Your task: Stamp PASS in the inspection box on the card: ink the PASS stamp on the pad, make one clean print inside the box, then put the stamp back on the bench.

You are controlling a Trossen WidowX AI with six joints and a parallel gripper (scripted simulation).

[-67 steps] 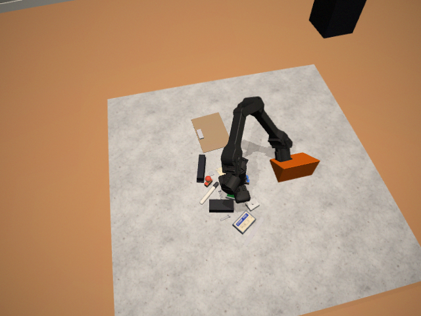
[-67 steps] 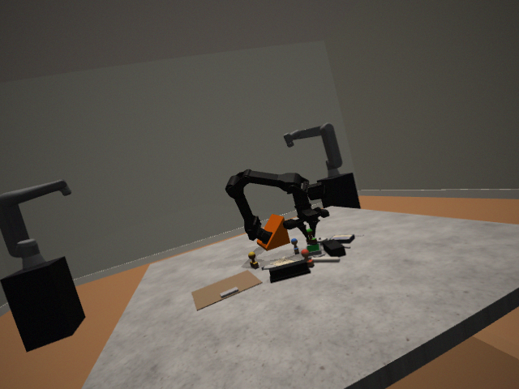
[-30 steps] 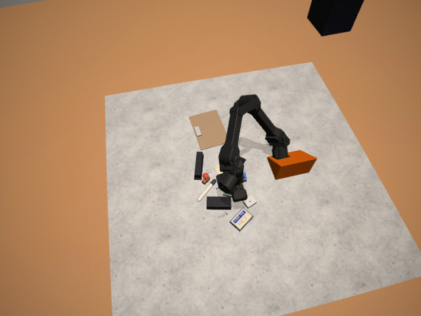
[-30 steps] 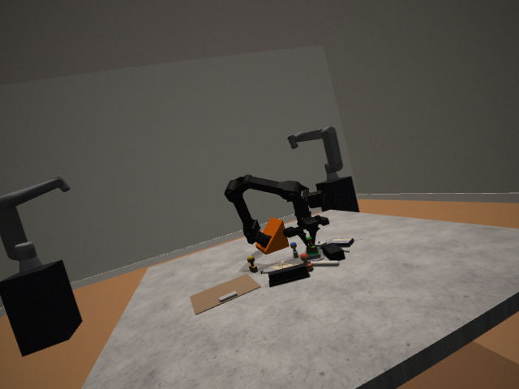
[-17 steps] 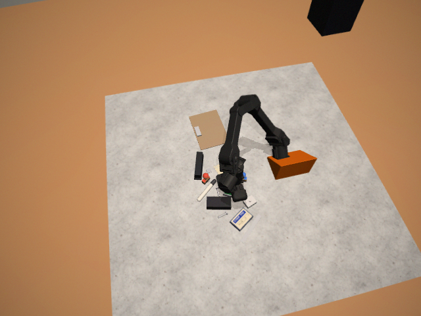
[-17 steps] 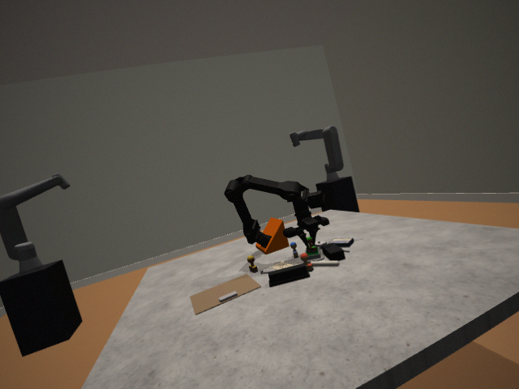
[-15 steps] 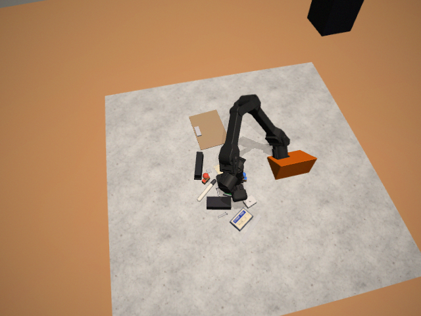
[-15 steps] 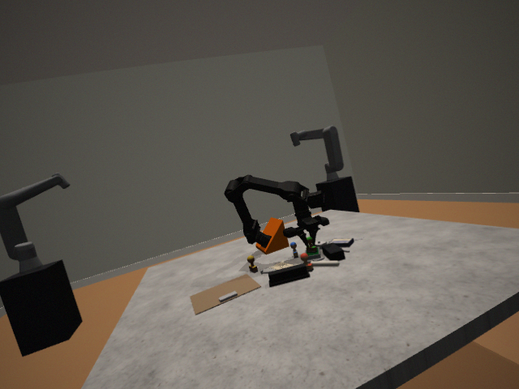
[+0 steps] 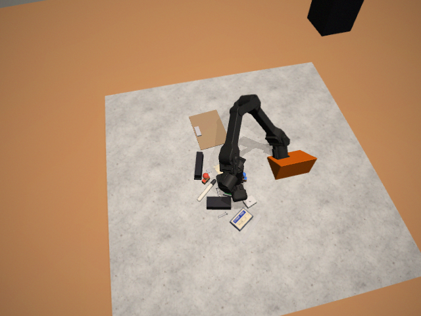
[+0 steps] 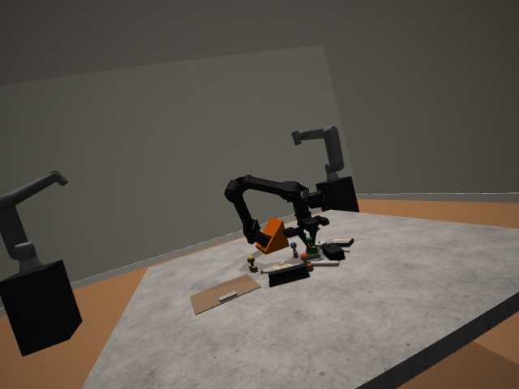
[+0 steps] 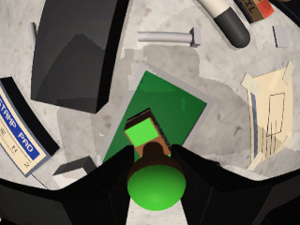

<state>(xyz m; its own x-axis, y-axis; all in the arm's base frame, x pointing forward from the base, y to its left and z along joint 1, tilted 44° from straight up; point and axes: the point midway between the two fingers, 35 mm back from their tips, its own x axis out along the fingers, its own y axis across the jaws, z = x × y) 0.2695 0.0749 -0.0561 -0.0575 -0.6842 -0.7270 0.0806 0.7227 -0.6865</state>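
The green-knobbed stamp is right at my gripper tip. The rest, counted from my gripper tip: white block: 50 mm behind, 70 mm to the left, 20 mm below; green ink pad: 30 mm below; blue stamp: 60 mm behind, 50 mm to the right, 20 mm below.
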